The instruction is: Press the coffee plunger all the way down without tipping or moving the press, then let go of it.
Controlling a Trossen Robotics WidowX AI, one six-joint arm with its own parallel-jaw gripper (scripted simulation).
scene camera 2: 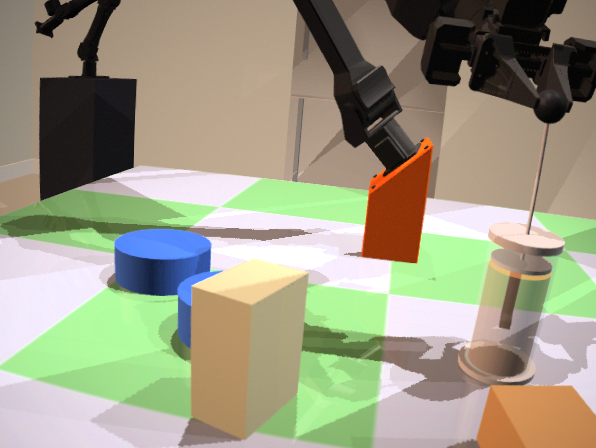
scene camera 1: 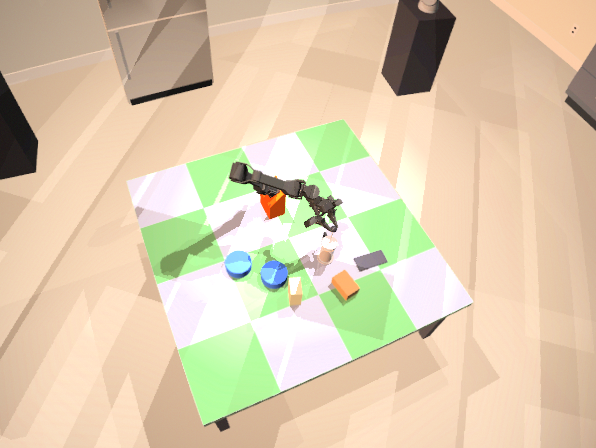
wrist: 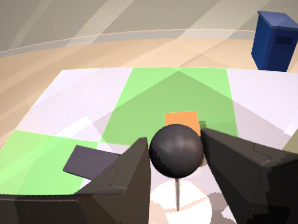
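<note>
There's a coffee press (scene camera 2: 521, 261) that I can see, and a dark flat slab (wrist: 86, 162) as well, though in scene camera 2 the slab is out of frame. As for my gripper (scene camera 2: 553, 106), I can also see it in scene camera 1 (scene camera 1: 334, 229) and in the wrist view (wrist: 174, 140).
</note>
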